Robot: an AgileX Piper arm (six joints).
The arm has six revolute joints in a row. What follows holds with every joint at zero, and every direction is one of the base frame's.
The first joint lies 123 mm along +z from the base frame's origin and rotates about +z.
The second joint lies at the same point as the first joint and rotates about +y.
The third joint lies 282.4 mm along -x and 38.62 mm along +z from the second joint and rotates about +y.
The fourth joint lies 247.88 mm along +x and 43.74 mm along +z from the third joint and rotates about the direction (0.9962, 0, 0.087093).
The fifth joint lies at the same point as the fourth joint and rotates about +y.
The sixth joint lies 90.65 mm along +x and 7.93 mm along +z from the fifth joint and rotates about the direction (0.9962, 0, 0.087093).
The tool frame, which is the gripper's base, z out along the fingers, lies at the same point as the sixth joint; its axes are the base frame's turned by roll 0, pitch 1.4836 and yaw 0 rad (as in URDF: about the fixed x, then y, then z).
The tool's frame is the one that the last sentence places.
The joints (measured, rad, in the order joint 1, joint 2, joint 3, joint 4, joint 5, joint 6), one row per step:
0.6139 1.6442 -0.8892 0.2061 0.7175 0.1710
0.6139 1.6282 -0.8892 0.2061 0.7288 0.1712
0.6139 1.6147 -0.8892 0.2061 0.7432 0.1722
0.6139 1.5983 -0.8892 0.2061 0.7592 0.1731
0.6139 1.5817 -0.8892 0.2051 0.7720 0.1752
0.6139 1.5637 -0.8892 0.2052 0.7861 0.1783
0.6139 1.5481 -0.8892 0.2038 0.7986 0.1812
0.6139 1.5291 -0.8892 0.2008 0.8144 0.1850
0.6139 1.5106 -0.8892 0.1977 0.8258 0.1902
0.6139 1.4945 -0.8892 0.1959 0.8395 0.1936
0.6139 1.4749 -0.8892 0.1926 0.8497 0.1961
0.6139 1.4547 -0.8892 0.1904 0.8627 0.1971
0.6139 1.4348 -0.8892 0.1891 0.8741 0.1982
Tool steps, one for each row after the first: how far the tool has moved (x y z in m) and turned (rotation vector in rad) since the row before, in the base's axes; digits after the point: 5 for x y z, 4 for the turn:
-0.00162 -0.00095 0.00440 0.0040 -0.0032 0.0016
-0.00180 -0.00103 0.00361 0.0012 0.0017 0.0014
-0.00212 -0.00123 0.00437 0.0021 0.0007 0.0018
-0.00190 -0.00121 0.00443 0.0031 -0.0024 0.0007
-0.00218 -0.00130 0.00476 0.0041 -0.0017 -0.0007
-0.00192 -0.00127 0.00406 0.0024 -0.0019 0.0001
-0.00241 -0.00169 0.00487 0.0017 -0.0025 0.0006
-0.00209 -0.00155 0.00475 0.0035 -0.0056 -0.0015
-0.00220 -0.00150 0.00403 0.0017 -0.0015 -0.0001
-0.00220 -0.00168 0.00495 0.0042 -0.0083 0.0009
-0.00258 -0.00182 0.00500 0.0038 -0.0063 0.0023
-0.00254 -0.00174 0.00489 0.0050 -0.0069 0.0014

